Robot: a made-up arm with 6 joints.
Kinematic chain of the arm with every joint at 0, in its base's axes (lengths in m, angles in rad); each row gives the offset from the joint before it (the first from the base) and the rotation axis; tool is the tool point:
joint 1: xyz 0 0 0.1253 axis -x
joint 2: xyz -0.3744 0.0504 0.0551 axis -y
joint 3: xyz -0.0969 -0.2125 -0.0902 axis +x
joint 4: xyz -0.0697 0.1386 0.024 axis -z
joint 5: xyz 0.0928 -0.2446 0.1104 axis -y
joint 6: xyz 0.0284 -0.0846 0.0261 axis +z
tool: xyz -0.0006 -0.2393 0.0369
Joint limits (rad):
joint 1: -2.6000..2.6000
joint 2: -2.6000..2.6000
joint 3: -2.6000..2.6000
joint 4: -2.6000..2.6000
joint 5: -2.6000..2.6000
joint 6: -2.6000..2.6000
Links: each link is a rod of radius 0.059 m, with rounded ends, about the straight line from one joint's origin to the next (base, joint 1, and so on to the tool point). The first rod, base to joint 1, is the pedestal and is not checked.
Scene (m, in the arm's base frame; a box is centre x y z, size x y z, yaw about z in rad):
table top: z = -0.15
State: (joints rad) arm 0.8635 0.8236 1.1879 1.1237 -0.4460 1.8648
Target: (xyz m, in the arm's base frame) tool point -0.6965 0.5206 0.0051
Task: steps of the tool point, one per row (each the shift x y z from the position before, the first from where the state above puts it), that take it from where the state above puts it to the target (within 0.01 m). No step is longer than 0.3 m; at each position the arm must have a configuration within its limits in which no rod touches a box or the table.
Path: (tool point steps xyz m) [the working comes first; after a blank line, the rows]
Joints at the target: 1.7802 -0.7731 1.2635 2.4490 -1.2565 1.5263
Straight joint move there: clear.

1: -0.2079 -0.0052 0.0074
2: -0.2202 0.0967 0.0484
3: -0.1674 0.2069 0.0420
4: -0.0602 0.2759 -0.0134
5: 0.0713 0.2662 -0.0910
6: 0.1888 0.1725 -0.1471

